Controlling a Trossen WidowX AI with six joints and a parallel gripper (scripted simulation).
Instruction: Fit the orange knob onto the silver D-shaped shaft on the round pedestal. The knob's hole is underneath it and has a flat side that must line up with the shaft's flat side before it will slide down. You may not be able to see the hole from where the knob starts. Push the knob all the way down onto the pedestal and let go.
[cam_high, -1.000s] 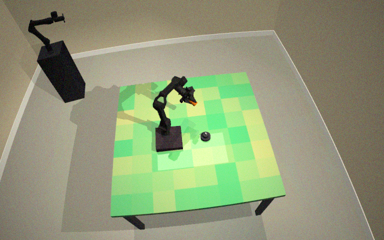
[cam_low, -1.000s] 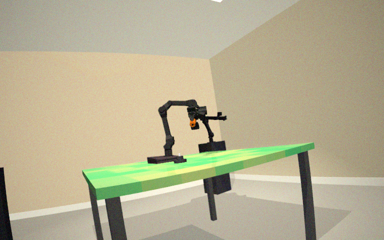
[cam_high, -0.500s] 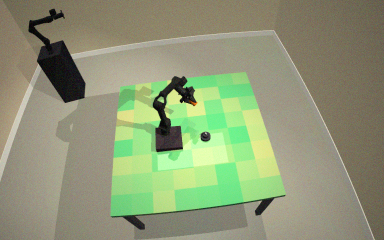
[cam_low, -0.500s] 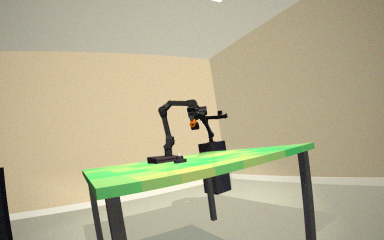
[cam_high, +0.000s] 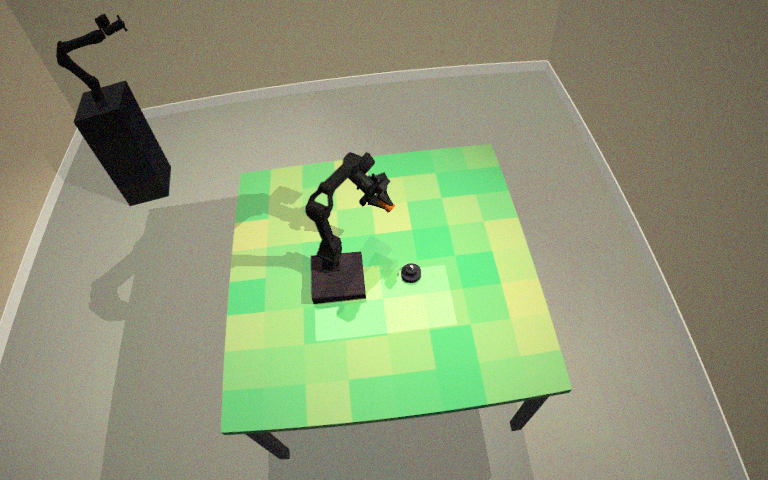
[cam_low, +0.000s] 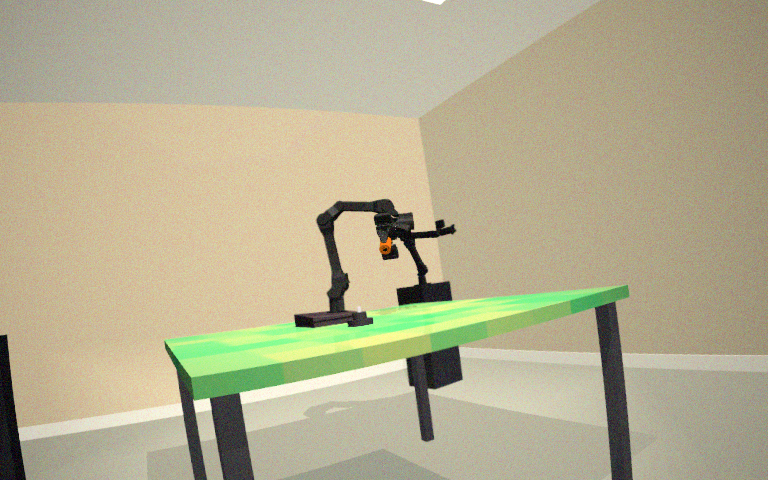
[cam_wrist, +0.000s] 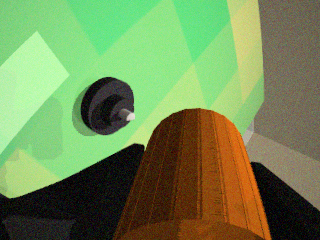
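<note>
Right now the round dark pedestal is 4 cm ahead of my gripper tip, 17 cm to the right of it and 22 cm below it. From my gripper tip the other things lie so: orange knob 2 cm behind, 2 cm to the left, 2 cm above.
</note>
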